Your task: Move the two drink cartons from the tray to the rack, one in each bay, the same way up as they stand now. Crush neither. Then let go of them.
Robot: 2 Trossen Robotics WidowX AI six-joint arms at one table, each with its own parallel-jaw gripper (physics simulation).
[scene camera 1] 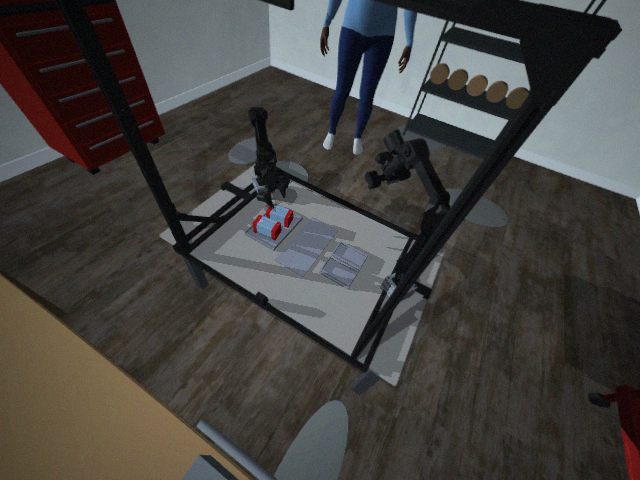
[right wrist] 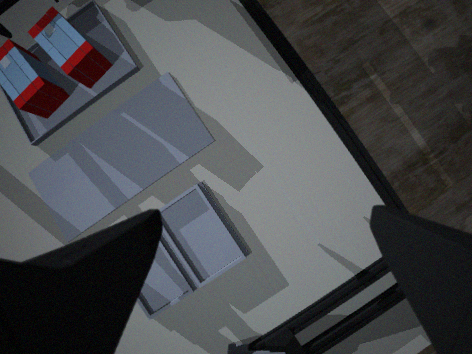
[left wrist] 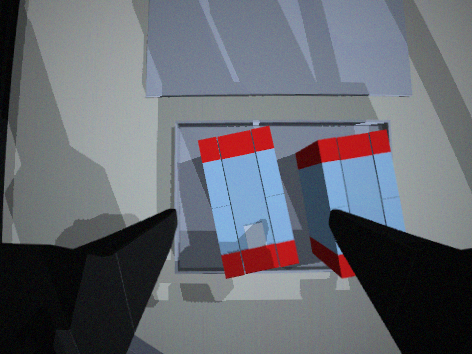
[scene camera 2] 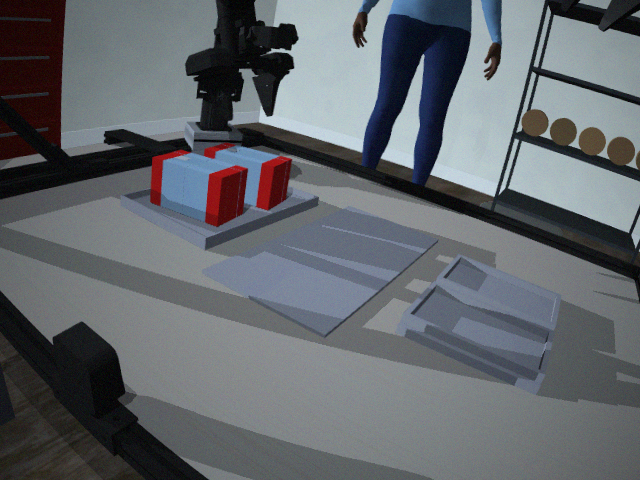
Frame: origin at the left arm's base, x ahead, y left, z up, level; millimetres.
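Where they show: left gripper, between the fingertips: [scene camera 1: 278, 202] [right wrist: 34, 18] [left wrist: 253, 216] [scene camera 2: 250, 118]; right gripper, between the fingertips: [scene camera 1: 378, 186] [right wrist: 265, 218] [scene camera 2: 583, 20]; left arm's base, origin of its link: [scene camera 2: 213, 127].
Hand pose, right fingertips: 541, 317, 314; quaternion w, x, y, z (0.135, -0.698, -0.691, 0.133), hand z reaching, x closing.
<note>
Each offset is from my right fingertips to the top centre of the thing, as dx, dy, dz.
Two drink cartons with blue middles and red ends lie side by side in the grey tray [scene camera 1: 259, 240] [scene camera 2: 165, 222] [left wrist: 300, 123]. The back carton @(-276, -325, -295) [scene camera 1: 279, 215] [left wrist: 245, 190] [right wrist: 62, 42] is at the left in the left wrist view; the front carton @(-224, -412, -295) [scene camera 1: 267, 227] [scene camera 2: 183, 183] [left wrist: 357, 175] is at the right there. My left gripper [scene camera 1: 278, 201] [left wrist: 253, 216] is open above the tray, the back carton between its fingers in the left wrist view; one finger overlaps the front carton. The two-bay rack @(+98, -145, -349) [scene camera 1: 334, 279] [scene camera 2: 475, 359] [right wrist: 226, 218] holds no carton. My right gripper [scene camera 1: 376, 169] [right wrist: 265, 218] is open, high and away from the tray.
A flat grey plate [scene camera 1: 310, 240] [scene camera 2: 361, 248] [left wrist: 280, 45] [right wrist: 120, 155] lies between tray and rack. Black frame rails edge the table, with upright posts. A person [scene camera 1: 364, 67] stands behind the table, and a shelf unit stands at the back right. Shadows cross the table.
</note>
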